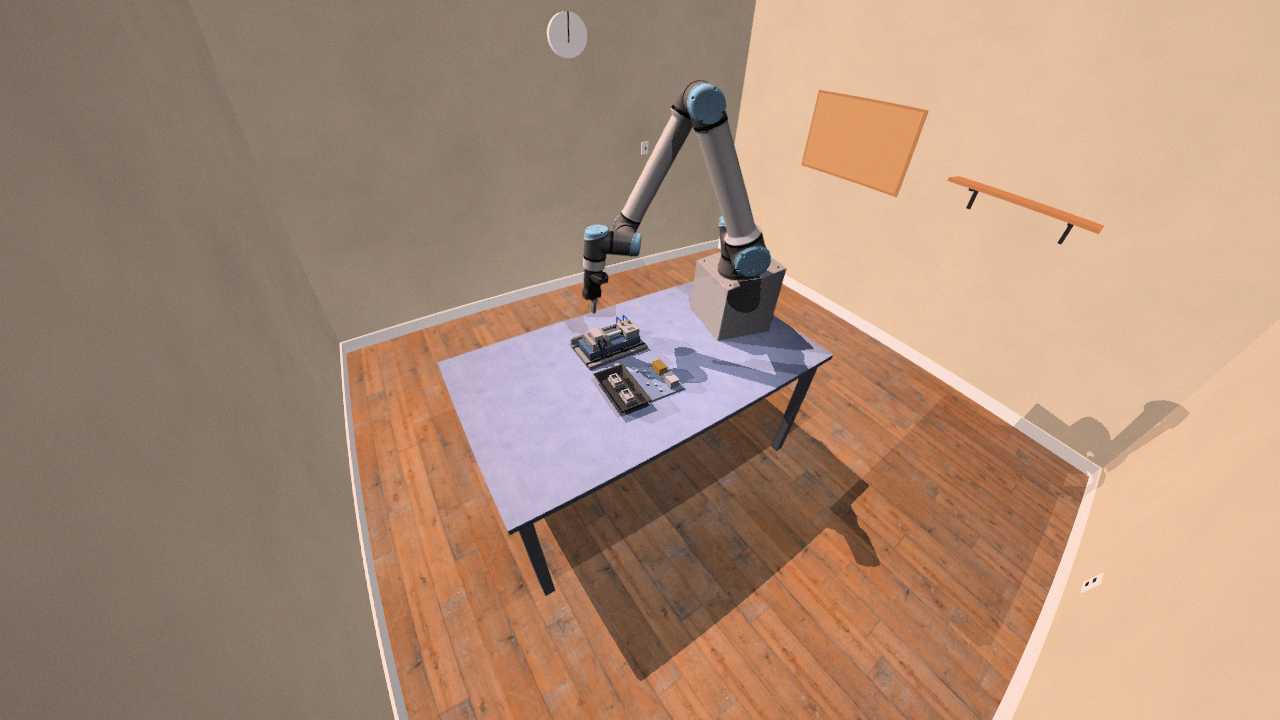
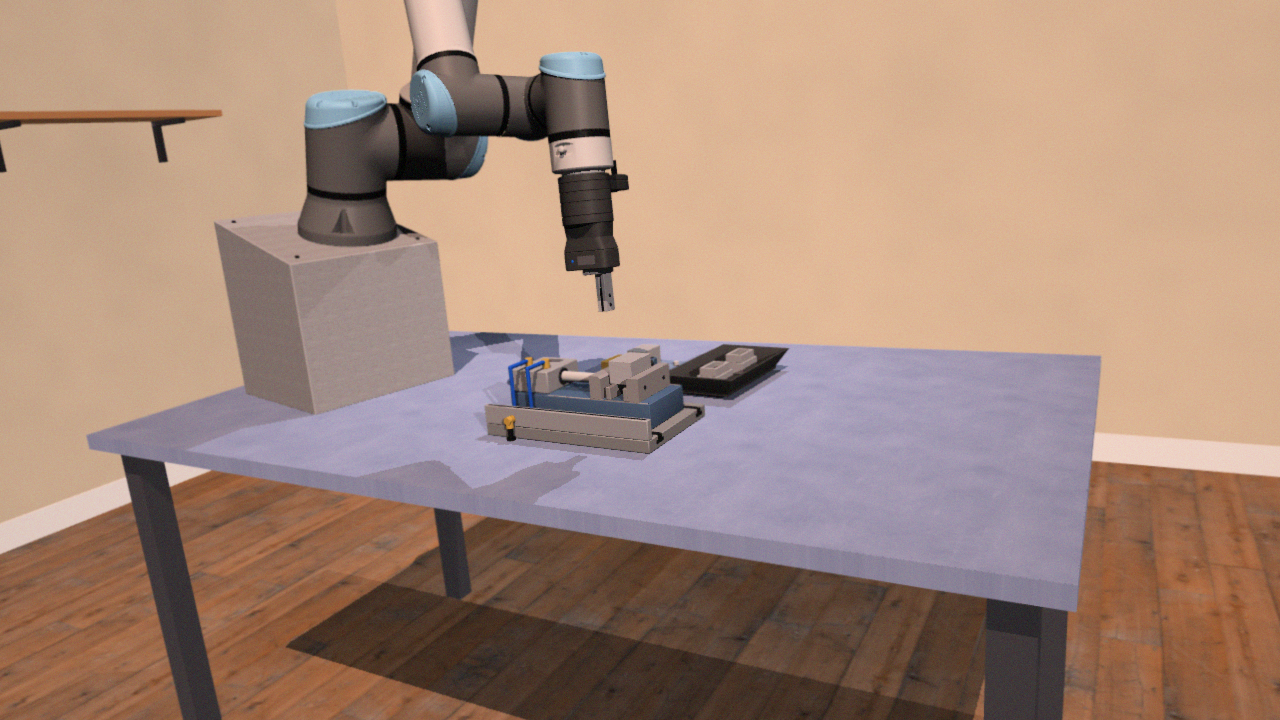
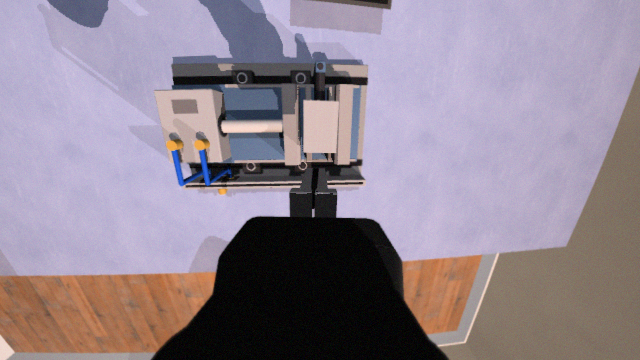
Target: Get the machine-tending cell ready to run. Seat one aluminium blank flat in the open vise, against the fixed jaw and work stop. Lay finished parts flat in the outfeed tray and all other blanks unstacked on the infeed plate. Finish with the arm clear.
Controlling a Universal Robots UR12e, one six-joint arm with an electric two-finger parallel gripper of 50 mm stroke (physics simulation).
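Places are measured from the arm's base along level axes (x ahead, y right, z down), in metres.
Pixels of known places: gripper, between the fingertips: [image 1: 593, 312] [image 2: 606, 310] [image 3: 315, 180]; arm's base, origin of its link: [image 2: 348, 232].
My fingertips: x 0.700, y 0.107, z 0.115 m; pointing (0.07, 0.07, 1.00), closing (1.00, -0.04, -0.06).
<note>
For each thing: its top centre in the pictures, then the offset to it from my fingertips. "*": a spot on its surface instead. Level surfaces: height alone.
- vise, centre of its top: [image 3: 264, 131] [image 2: 591, 366] [image 1: 609, 330] dz +0.098, dx -0.062, dy -0.030 m
- aluminium blank, centre of its top: [image 3: 320, 127] [image 2: 629, 357] [image 1: 595, 332] dz +0.081, dx +0.007, dy -0.039 m
- dark work stop, centre of its top: [image 3: 320, 87] dz +0.101, dx +0.005, dy -0.086 m
- black outfeed tray, a spot on its surface: [image 2: 702, 386] * dz +0.173, dx +0.035, dy -0.212 m
- pale blank, centre of its top: [image 2: 643, 347] [image 1: 671, 376] dz +0.153, dx -0.181, dy -0.364 m
- infeed plate, centre of its top: [image 1: 655, 380] dz +0.189, dx -0.135, dy -0.320 m
- orange block, centre of its top: [image 2: 618, 358] [image 1: 659, 364] dz +0.153, dx -0.181, dy -0.275 m
- vise's actuator housing, a spot on its surface: [image 3: 192, 117] * dz +0.101, dx -0.151, dy -0.043 m
- table, height of its surface: dz +0.197 m
My gripper [image 1: 593, 310] [image 2: 605, 309] [image 3: 315, 180] is shut and empty, raised above the vise [image 2: 669, 404] [image 3: 252, 98]. An aluminium blank [image 2: 631, 360] [image 3: 320, 126] lies between the moving jaw [image 3: 291, 125] and the fixed jaw [image 3: 344, 125]. It looks level and close against the fixed jaw; contact underneath is hidden. The dark work stop [image 3: 320, 87] reaches its far end. A gap shows on the moving jaw side. Two finished parts [image 1: 615, 379] [image 2: 716, 368] lie apart in the black outfeed tray [image 2: 702, 386] [image 3: 382, 5]. Another pale blank [image 1: 672, 380] is on the infeed plate [image 1: 665, 392].
An orange block [image 1: 659, 366] stands beside the pale blank. The vise's actuator housing [image 3: 192, 117] carries blue hoses [image 2: 512, 385] [image 3: 178, 167] with orange fittings, which stand up on the robot side. The robot's pedestal [image 1: 733, 308] [image 2: 371, 331] stands on the table [image 1: 537, 429] [image 2: 850, 447].
</note>
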